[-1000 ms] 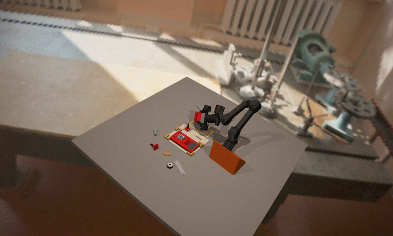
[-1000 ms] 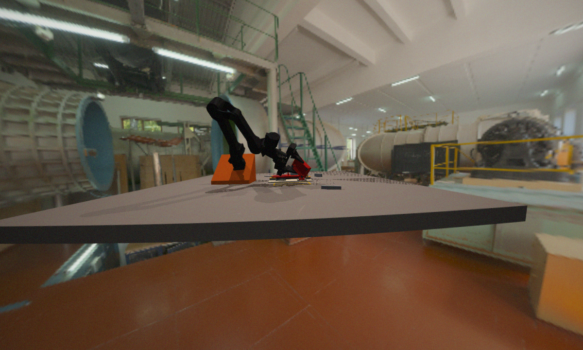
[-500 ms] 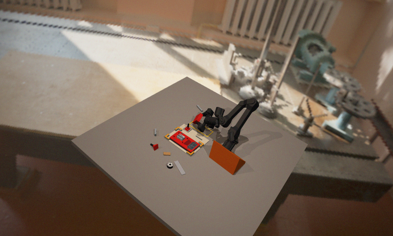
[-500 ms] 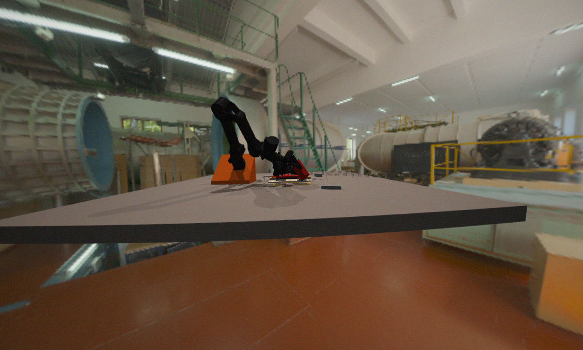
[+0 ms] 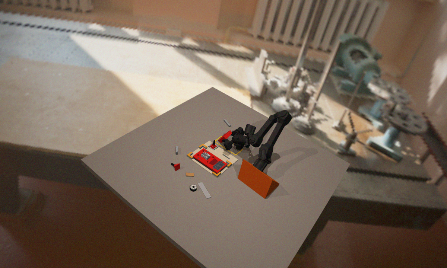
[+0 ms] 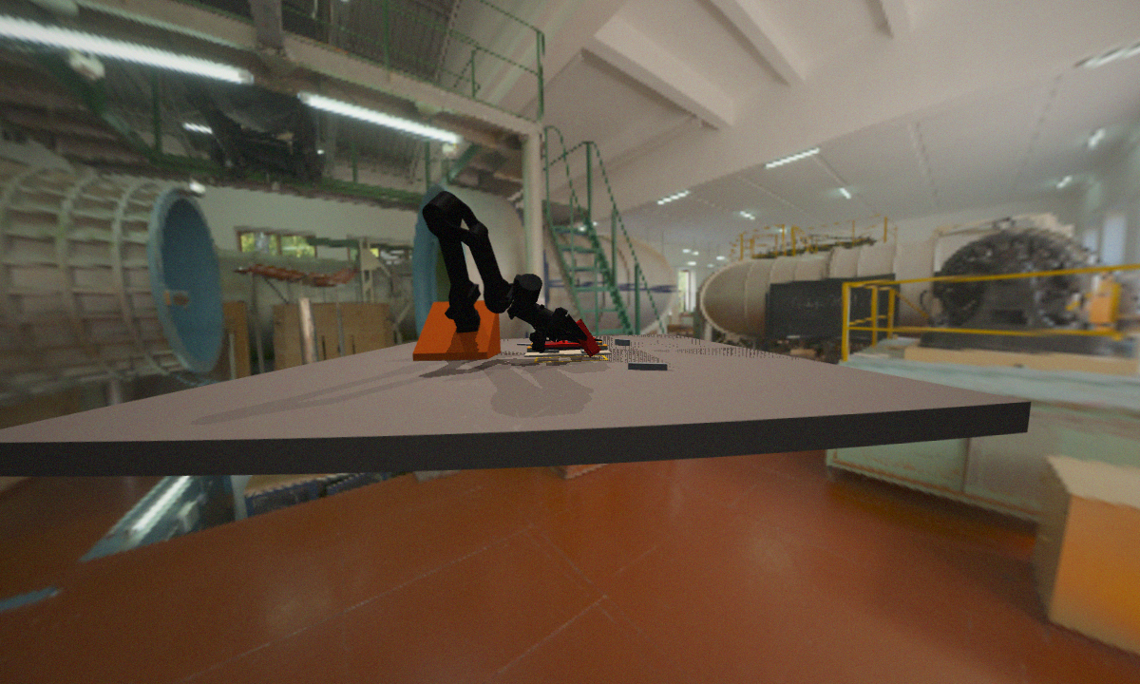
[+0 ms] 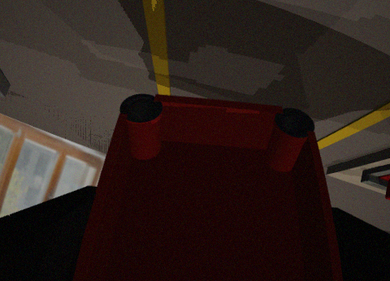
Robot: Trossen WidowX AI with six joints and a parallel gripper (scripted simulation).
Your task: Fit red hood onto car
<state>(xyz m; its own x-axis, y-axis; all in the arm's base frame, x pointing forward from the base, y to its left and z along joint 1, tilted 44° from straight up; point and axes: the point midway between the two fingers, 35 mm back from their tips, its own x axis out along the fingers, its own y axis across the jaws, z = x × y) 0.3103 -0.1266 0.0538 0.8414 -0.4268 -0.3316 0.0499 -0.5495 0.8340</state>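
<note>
My gripper tip is 1 cm below the red hood. From my gripper tip the other things lie so: jig 4 cm behind, 20 cm to the left, 4 cm below; grey engine block 2 cm behind, 23 cm to the left, 2 cm below.
</note>
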